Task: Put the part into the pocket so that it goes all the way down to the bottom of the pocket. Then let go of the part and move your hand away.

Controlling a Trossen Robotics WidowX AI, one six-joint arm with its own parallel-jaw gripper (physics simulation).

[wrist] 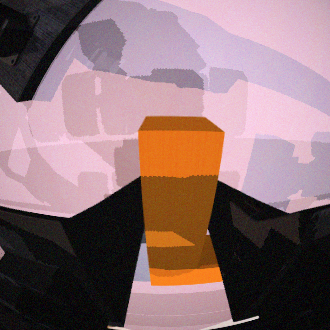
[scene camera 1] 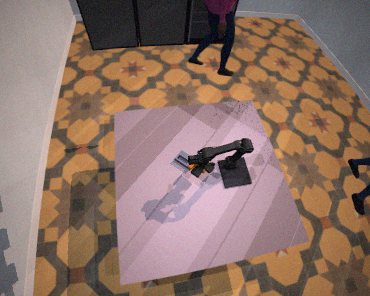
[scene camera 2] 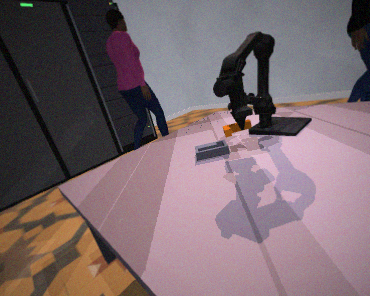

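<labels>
My gripper is carrying an orange block, clear of everything else.
</labels>
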